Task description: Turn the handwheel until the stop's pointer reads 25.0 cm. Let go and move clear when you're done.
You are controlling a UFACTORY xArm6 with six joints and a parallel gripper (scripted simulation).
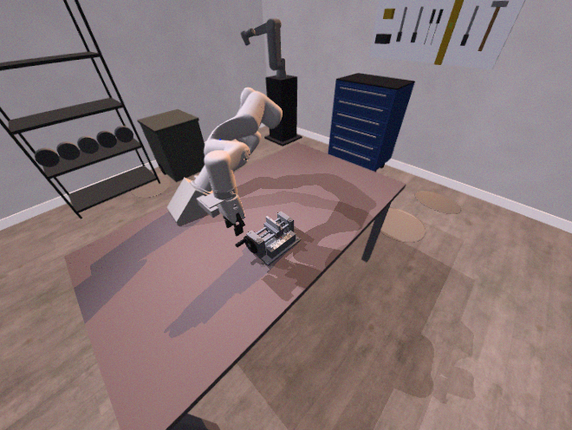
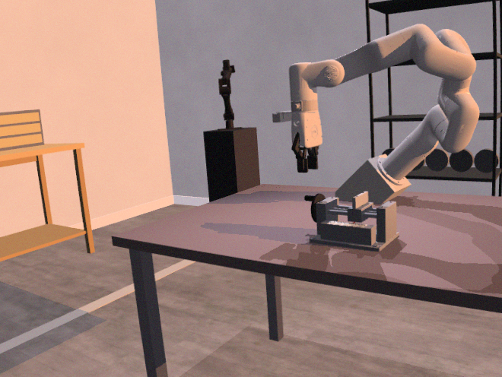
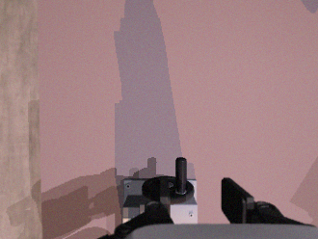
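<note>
Right now the black handwheel is 2 cm to the left of my hand and 10 cm below it. Also, from my hand: sliding stop block (3 cm ahead, 17 cm to the left, 11 cm below).
</note>
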